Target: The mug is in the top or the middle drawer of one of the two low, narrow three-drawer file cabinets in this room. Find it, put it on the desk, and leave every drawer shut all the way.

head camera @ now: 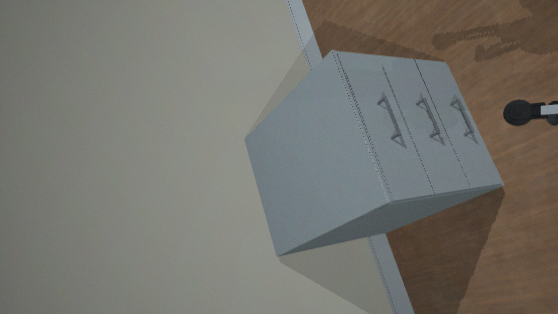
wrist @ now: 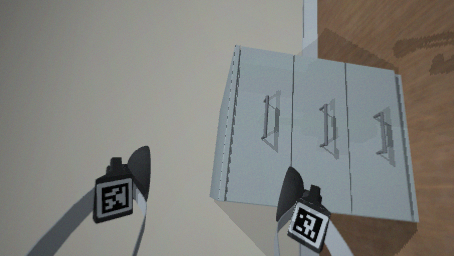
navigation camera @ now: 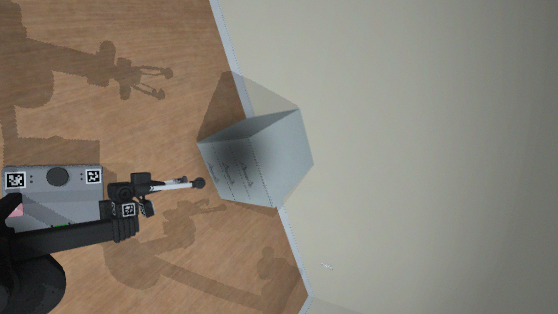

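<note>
A low grey three-drawer file cabinet (head camera: 315, 160) (navigation camera: 285, 150) (wrist: 260, 175) stands against the wall; the pictures are turned sideways. Its top drawer handle (head camera: 392, 122) (wrist: 266, 117), middle drawer handle (head camera: 430, 120) (wrist: 325, 125) and bottom drawer handle (head camera: 465, 120) (wrist: 383, 133) face my gripper. All three drawers look shut flush. My gripper (head camera: 535, 112) (navigation camera: 192, 181) (wrist: 216, 174) is open, with nothing between its fingers, in front of the cabinet and apart from it. The mug, the desk and the second cabinet do not show in these views.
The bare wall (head camera: 125, 150) (navigation camera: 425, 150) (wrist: 125, 75) rises behind the cabinet, with a pale baseboard (head camera: 392, 280) (navigation camera: 295, 245) along the wood floor (head camera: 525, 250) (navigation camera: 125, 20). A room corner shows low in the navigation view. My base (navigation camera: 55, 195) is at the left there.
</note>
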